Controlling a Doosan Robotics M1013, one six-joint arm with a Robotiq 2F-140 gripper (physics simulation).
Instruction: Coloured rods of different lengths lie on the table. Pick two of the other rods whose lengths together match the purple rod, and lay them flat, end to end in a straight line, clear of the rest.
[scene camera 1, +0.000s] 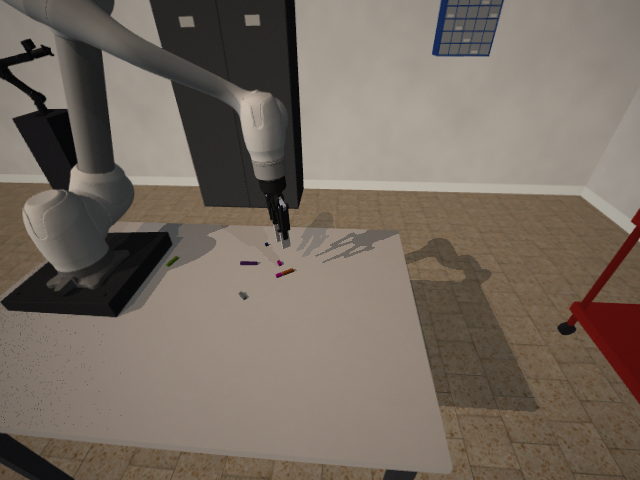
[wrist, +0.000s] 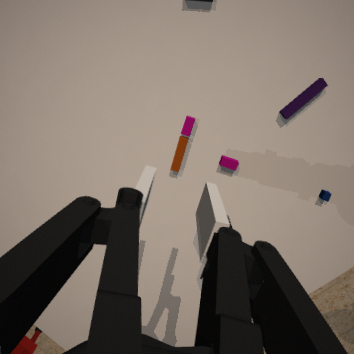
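Pixels of known places: gripper, between the fingertips: (scene camera 1: 283, 243) (wrist: 176, 191); arm's base, origin of its link: (scene camera 1: 91, 269).
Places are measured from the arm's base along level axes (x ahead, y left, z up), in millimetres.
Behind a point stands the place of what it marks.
Note:
The purple rod (scene camera 1: 248, 262) {x 499, y 124, z -42 mm} (wrist: 303, 98) {x 500, y 124, z -41 mm} lies flat. An orange rod (scene camera 1: 288, 271) {x 652, y 89, z -43 mm} (wrist: 180, 154) {x 648, y 93, z -41 mm} and a magenta rod (scene camera 1: 279, 275) {x 624, y 68, z -44 mm} (wrist: 188, 126) {x 621, y 73, z -41 mm} lie flat, end to end in a nearly straight line, with their ends touching or almost touching. A second short magenta rod (scene camera 1: 279, 262) {x 611, y 133, z -42 mm} (wrist: 229, 163) {x 610, y 135, z -41 mm} lies apart, beside that pair. A small blue rod (scene camera 1: 266, 244) {x 538, y 238, z -44 mm} (wrist: 325, 195) {x 537, y 240, z -41 mm} lies near the back edge. A green rod (scene camera 1: 172, 261) {x 217, y 110, z -44 mm} lies near the robot base. My gripper (scene camera 1: 282, 241) {x 643, y 95, z 74 mm} (wrist: 176, 191) {x 643, y 95, z 74 mm} is open and empty, above the table behind the orange rod.
A small grey piece (scene camera 1: 243, 296) {x 530, y -39, z -42 mm} lies in front of the purple rod on the white table (scene camera 1: 310, 372) {x 771, y -268, z -52 mm}. The black base plate (scene camera 1: 131, 276) {x 164, y -28, z 6 mm} stands at the table's left. A red cart (scene camera 1: 604, 307) stands on the floor at the right, and a dark cabinet (scene camera 1: 191, 103) stands behind.

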